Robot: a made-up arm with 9 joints. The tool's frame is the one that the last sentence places.
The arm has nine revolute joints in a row. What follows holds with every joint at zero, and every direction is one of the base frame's.
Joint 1 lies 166.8 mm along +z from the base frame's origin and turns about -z.
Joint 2 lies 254.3 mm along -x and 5.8 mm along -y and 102.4 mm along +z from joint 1 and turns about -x.
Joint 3 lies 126.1 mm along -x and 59.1 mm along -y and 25.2 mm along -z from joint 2 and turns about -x.
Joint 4 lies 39.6 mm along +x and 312.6 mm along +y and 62.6 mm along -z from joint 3 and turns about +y.
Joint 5 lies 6.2 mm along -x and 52.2 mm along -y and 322.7 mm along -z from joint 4 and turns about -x.
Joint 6 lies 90.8 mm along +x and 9.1 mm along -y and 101 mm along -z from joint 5 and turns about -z.
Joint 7 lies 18.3 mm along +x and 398.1 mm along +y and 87.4 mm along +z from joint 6 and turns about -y.
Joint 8 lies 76.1 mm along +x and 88.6 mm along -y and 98.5 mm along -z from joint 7 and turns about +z.
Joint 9 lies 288.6 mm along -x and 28.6 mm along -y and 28.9 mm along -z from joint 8 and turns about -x.
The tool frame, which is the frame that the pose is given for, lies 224.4 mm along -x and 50.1 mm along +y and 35.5 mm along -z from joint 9; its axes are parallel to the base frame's.
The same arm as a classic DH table. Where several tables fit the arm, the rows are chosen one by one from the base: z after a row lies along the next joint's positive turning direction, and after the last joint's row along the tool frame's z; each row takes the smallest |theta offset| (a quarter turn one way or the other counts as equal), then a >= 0, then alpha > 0; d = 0 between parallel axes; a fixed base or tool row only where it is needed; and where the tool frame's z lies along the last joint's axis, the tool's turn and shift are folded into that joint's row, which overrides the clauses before.
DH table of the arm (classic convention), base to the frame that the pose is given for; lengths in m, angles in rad. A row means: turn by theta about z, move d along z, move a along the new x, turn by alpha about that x. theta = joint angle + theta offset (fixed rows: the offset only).
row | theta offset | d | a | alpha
base (fixed) | 0 | 0 | 0 | 3.1416
joint 1 | 1.5708 | -0.2692 | 0.0058 | -1.5708
joint 2 | -0.4031 | 0 | 0.0642 | 0
joint 3 | -1.1677 | 0.3408 | 0.0626 | 1.5708
joint 4 | 0 | 0.2604 | 0.3227 | -1.5708
joint 5 | 1.5708 | -0.0846 | 0.0091 | 1.5708
joint 6 | -1.5708 | 0.0136 | 0.0183 | -1.5708
joint 7 | 0 | -0.3095 | 0.0761 | -1.5708
joint 8 | -1.5708 | -0.1274 | 0.0286 | 1.5708
joint 9 | 0 | 0.513 | -0.0501 | -1.5708
tool (fixed) | 1.5708 | -0.0355 | 0 | 0

